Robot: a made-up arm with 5 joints.
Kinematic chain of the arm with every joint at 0, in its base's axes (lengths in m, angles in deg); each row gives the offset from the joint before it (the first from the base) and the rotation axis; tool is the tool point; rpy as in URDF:
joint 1: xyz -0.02 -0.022 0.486 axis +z
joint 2: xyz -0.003 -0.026 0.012 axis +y
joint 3: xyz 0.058 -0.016 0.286 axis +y
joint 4: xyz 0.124 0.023 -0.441 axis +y
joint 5: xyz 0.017 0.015 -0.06 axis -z
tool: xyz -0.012 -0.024 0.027 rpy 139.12 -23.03 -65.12
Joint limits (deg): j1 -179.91..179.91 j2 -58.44..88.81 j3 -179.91..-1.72 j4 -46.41..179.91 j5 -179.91..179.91
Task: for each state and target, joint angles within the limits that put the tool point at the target. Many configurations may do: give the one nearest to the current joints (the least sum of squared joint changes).
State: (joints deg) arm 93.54 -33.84 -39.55 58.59 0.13
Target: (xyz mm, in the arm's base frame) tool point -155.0 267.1 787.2
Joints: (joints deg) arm 119.99 -42.22 -40.50 59.44 1.87
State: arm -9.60 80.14 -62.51 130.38 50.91
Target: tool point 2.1 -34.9 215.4
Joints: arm -8.68 67.69 -15.93 129.11 51.79
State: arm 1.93 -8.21 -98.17 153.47 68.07
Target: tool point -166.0 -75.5 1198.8
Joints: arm 18.88 -29.29 -141.41 174.58 64.78
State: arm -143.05 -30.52 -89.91 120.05 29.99
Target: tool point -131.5 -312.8 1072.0
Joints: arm -107.59 -13.98 -103.84 117.48 31.01
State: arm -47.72 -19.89 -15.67 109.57 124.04
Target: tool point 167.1 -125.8 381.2
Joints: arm -34.37 -4.76 -7.56 106.93 126.65
